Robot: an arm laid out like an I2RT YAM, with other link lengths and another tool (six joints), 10 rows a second.
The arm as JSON. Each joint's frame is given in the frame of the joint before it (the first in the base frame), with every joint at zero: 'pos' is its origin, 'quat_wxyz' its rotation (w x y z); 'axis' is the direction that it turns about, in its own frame. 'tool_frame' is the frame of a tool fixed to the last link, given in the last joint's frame.
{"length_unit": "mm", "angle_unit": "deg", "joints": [
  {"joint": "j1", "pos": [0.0, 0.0, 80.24], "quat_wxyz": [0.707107, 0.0, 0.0, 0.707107], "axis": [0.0, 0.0, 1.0]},
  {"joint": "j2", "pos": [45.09, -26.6, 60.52], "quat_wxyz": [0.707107, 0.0, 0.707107, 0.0], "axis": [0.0, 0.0, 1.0]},
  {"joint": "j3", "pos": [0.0, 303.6, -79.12], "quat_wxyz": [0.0, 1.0, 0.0, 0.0], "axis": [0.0, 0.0, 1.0]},
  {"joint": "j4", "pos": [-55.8, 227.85, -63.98], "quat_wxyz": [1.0, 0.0, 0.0, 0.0], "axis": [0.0, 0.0, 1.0]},
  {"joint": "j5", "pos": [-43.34, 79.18, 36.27], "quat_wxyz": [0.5, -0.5, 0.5, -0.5], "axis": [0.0, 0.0, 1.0]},
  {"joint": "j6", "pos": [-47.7, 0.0, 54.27], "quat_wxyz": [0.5, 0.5, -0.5, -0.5], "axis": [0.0, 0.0, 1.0]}
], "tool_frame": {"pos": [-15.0, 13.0, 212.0], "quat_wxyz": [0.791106, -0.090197, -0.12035, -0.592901]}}
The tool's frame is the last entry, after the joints.
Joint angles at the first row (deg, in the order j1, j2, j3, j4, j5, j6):
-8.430 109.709 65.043 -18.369 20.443 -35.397
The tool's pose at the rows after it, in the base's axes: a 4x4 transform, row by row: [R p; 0 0 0 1], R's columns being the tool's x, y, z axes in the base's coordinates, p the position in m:
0.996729 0.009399 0.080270 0.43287; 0.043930 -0.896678 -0.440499 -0.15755; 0.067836 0.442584 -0.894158 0.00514; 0 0 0 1
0.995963 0.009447 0.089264 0.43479; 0.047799 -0.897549 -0.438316 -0.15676; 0.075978 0.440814 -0.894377 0.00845; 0 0 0 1
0.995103 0.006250 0.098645 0.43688; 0.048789 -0.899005 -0.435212 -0.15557; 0.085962 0.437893 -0.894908 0.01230; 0 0 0 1
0.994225 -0.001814 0.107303 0.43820; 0.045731 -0.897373 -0.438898 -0.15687; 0.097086 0.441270 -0.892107 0.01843; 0 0 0 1
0.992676 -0.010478 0.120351 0.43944; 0.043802 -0.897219 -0.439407 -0.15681; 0.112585 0.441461 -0.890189 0.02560; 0 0 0 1
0.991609 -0.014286 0.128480 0.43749; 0.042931 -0.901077 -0.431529 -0.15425; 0.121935 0.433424 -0.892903 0.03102; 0 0 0 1
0.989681 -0.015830 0.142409 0.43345; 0.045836 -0.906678 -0.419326 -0.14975; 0.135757 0.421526 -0.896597 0.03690; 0 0 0 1
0.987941 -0.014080 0.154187 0.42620; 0.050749 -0.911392 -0.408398 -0.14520; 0.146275 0.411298 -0.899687 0.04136; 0 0 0 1
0.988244 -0.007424 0.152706 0.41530; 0.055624 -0.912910 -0.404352 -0.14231; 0.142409 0.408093 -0.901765 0.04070; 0 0 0 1
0.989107 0.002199 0.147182 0.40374; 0.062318 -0.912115 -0.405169 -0.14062; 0.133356 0.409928 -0.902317 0.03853; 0 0 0 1
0.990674 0.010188 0.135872 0.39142; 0.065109 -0.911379 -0.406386 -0.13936; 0.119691 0.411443 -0.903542 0.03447; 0 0 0 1
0.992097 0.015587 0.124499 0.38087; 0.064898 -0.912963 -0.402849 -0.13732; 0.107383 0.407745 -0.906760 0.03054; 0 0 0 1
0.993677 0.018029 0.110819 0.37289; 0.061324 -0.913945 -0.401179 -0.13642; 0.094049 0.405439 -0.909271 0.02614; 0 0 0 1
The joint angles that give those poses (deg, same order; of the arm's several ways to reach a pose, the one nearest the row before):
-8.427 109.522 65.104 -18.363 20.392 -35.420
-8.435 109.111 65.231 -18.413 20.118 -35.556
-8.389 108.654 65.427 -18.573 19.865 -35.446
-8.436 107.952 65.644 -18.844 20.038 -35.366
-8.436 106.937 65.653 -19.036 19.995 -35.201
-8.438 105.713 65.374 -19.643 19.491 -34.907
-8.426 103.809 64.277 -19.872 18.633 -34.687
-8.437 101.569 62.476 -19.844 17.823 -34.651
-8.437 99.735 60.204 -19.611 17.518 -34.842
-8.438 98.114 57.879 -19.270 17.490 -35.279
-8.438 96.793 55.615 -19.014 17.601 -35.527
-8.439 95.764 53.867 -19.059 17.496 -35.481
-8.437 95.376 52.713 -19.138 17.576 -35.295

